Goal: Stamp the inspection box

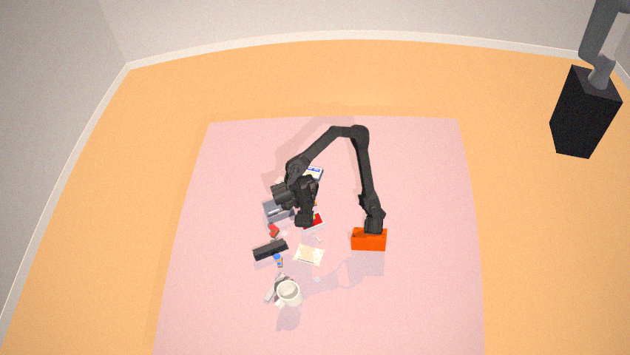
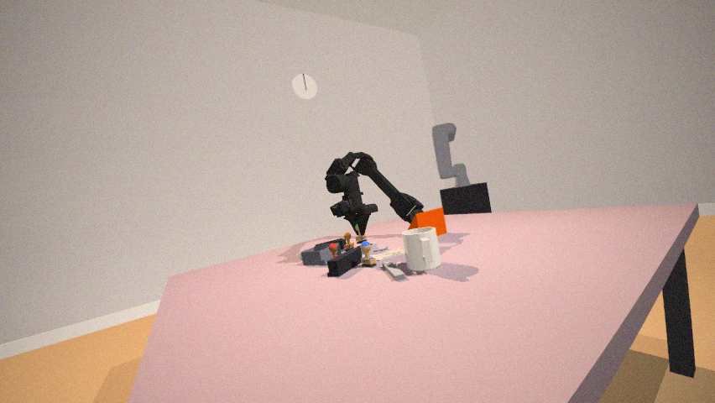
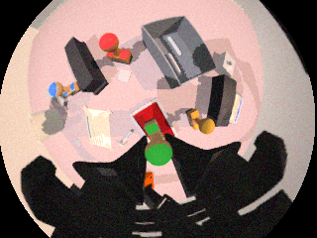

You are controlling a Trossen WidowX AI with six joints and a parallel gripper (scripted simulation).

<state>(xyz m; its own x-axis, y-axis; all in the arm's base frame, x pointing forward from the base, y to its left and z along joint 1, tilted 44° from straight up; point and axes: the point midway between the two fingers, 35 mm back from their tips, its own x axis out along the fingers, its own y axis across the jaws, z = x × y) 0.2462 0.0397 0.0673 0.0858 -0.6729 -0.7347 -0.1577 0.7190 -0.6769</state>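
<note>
My gripper tip is now 50 mm above the red ink pad. Round my gripper tip: grey tray: 140 mm ahead, 30 mm to the right, 40 mm below; green-knobbed stamp: right at my gripper tip; orange-knobbed stamp: 20 mm ahead, 80 mm to the right, 40 mm below.
</note>
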